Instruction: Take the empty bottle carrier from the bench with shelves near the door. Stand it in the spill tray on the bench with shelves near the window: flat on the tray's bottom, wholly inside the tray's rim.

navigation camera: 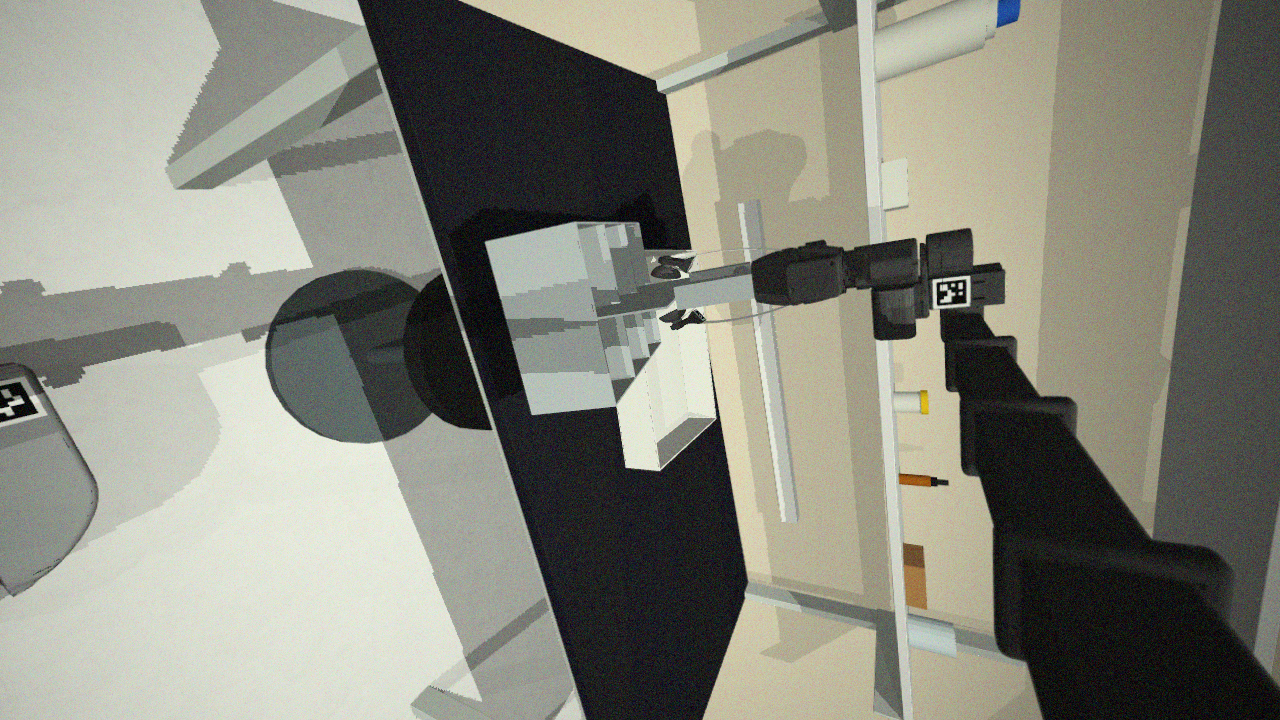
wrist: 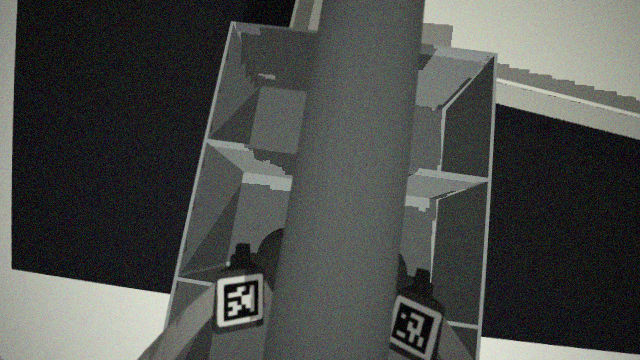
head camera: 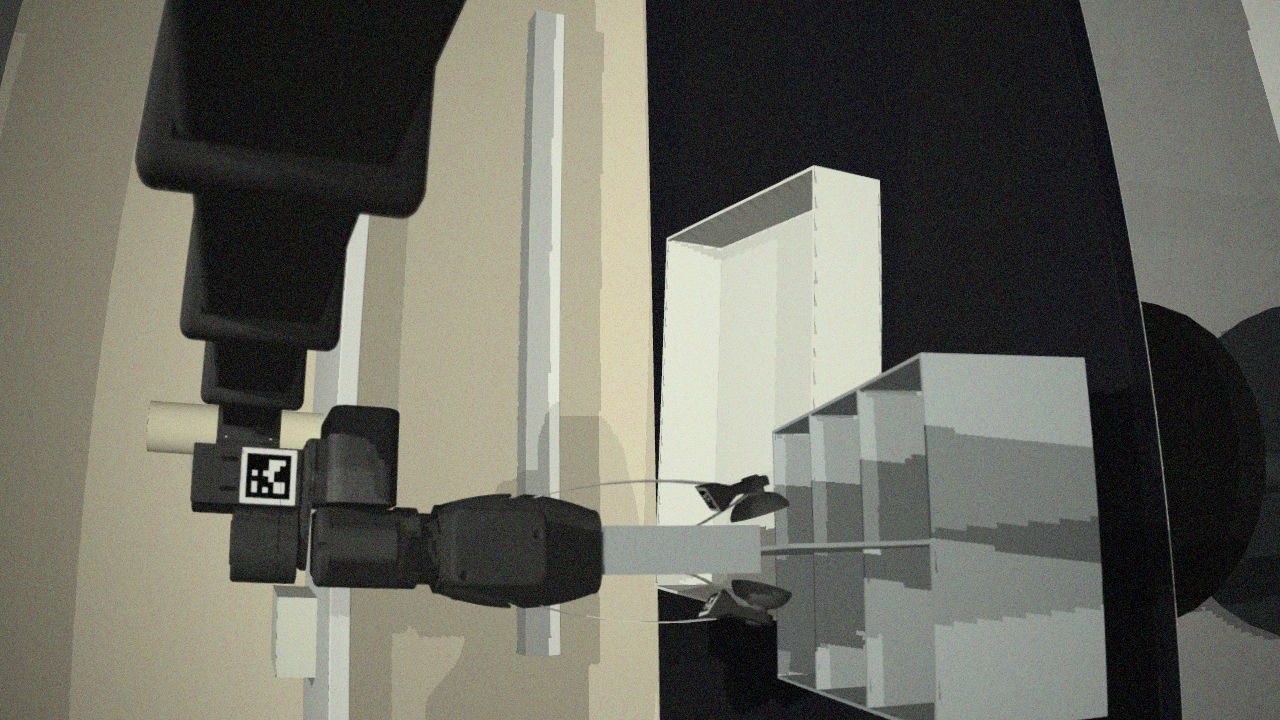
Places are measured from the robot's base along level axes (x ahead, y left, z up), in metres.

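Pixels of known places: gripper, fingertip midpoint: (navigation camera: 656, 295).
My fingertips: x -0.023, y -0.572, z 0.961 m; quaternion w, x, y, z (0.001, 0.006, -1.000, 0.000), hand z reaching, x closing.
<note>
Ahead of a thing's pixels: the offset from my fingertips to its top centre. "spot": to the spot under its first point. Level surfaces: height alone.
The bottle carrier @[dx +0.000, dy -0.016, dz +0.141 m] (head camera: 1011, 447) (navigation camera: 559, 313) (wrist: 465, 180) is a grey open-topped box with compartments and a tall central handle. My gripper (head camera: 759, 548) (navigation camera: 673, 293) (wrist: 331, 262) is shut on this handle, one finger on each side. The carrier hangs roughly upright over the black bench. The spill tray @[dx -0.157, dy -0.292, dz -0.122 m] (head camera: 845, 268) (navigation camera: 640, 443) is cream white and shallow and lies on the bench top, towards the wall. The carrier overlaps part of it in the head and navigation views. The carrier's underside and its exact height are hidden. I cannot make out the tray in the wrist view.
The black bench top @[dz -0.198 m] (head camera: 760, 89) (navigation camera: 590, 537) runs along the wall. A long pale bar @[spot: dx -0.379, dy -0.592, dz -0.021 m] (head camera: 541, 268) (navigation camera: 769, 376) and a shelf (navigation camera: 881, 358) are behind it. The shelf bears a blue-capped bottle @[spot: dx +0.273, dy -0.388, dz +0.338 m] (navigation camera: 935, 40) and a yellow-capped one @[spot: dx -0.344, dy -0.462, dz +0.289 m] (navigation camera: 910, 401). A round dark stool (head camera: 1190, 447) (navigation camera: 349, 358) stands at the front edge.
</note>
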